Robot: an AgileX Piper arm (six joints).
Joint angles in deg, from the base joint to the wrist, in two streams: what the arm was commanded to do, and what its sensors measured. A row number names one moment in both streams.
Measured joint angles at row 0: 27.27, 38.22, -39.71, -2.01, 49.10, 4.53
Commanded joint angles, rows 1 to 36: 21.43, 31.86, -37.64, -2.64, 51.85, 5.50; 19.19, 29.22, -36.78, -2.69, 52.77, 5.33; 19.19, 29.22, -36.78, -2.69, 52.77, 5.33; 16.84, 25.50, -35.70, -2.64, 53.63, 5.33; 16.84, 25.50, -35.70, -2.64, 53.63, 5.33; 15.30, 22.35, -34.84, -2.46, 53.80, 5.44; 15.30, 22.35, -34.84, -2.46, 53.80, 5.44; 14.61, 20.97, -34.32, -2.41, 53.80, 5.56; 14.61, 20.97, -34.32, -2.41, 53.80, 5.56; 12.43, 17.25, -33.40, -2.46, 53.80, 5.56; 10.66, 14.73, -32.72, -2.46, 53.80, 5.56; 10.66, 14.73, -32.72, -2.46, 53.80, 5.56; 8.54, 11.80, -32.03, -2.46, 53.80, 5.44; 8.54, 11.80, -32.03, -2.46, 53.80, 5.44; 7.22, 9.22, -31.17, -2.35, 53.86, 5.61; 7.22, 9.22, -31.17, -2.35, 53.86, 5.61; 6.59, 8.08, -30.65, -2.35, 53.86, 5.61; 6.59, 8.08, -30.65, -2.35, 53.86, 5.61; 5.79, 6.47, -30.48, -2.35, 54.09, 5.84; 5.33, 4.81, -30.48, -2.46, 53.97, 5.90; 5.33, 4.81, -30.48, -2.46, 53.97, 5.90; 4.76, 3.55, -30.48, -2.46, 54.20, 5.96; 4.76, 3.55, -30.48, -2.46, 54.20, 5.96; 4.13, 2.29, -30.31, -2.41, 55.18, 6.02; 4.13, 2.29, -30.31, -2.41, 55.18, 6.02; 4.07, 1.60, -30.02, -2.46, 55.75, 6.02; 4.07, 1.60, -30.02, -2.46, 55.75, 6.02; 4.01, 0.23, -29.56, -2.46, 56.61, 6.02; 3.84, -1.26, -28.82, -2.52, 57.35, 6.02; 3.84, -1.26, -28.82, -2.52, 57.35, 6.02; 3.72, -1.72, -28.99, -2.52, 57.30, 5.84; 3.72, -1.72, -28.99, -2.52, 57.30, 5.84; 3.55, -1.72, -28.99, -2.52, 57.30, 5.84; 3.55, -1.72, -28.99, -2.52, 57.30, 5.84; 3.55, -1.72, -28.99, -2.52, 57.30, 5.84; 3.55, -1.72, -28.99, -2.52, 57.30, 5.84
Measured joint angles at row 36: 3.95, -0.34, -29.05, -2.35, 57.18, 5.44
